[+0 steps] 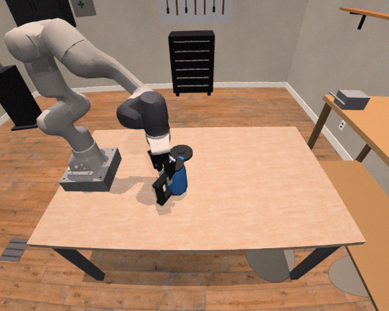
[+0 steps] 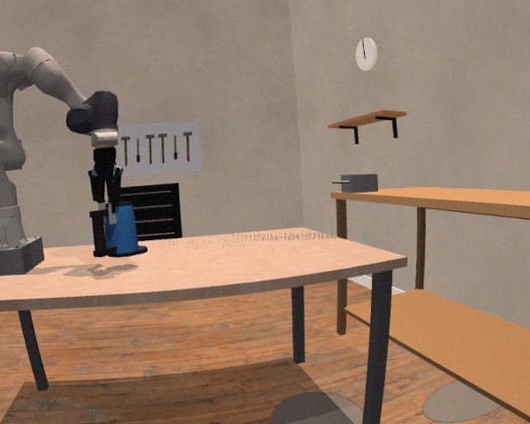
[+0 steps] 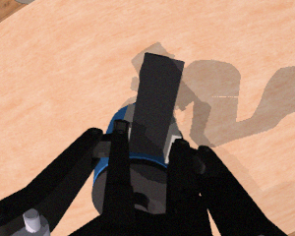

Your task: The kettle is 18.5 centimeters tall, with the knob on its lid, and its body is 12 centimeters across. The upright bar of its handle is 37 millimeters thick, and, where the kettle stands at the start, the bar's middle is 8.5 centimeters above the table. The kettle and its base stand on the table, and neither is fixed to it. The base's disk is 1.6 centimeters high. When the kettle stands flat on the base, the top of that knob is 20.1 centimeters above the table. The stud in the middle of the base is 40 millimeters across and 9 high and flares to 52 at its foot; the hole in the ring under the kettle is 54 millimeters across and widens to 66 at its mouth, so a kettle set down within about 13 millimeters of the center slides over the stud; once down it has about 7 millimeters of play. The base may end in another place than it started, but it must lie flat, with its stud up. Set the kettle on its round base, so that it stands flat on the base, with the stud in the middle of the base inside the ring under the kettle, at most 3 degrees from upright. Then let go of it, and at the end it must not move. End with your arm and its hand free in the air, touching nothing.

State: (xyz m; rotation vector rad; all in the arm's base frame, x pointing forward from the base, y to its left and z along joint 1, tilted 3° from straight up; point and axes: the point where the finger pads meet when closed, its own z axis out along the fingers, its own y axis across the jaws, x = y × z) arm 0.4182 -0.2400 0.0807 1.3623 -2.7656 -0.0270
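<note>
Now: the blue kettle 50 mm below my hand, 30 mm to the left of it and 20 mm ahead of it. From my hand the other things lie so: round base: 350 mm to the left, 180 mm below, 80 mm ahead.
</note>
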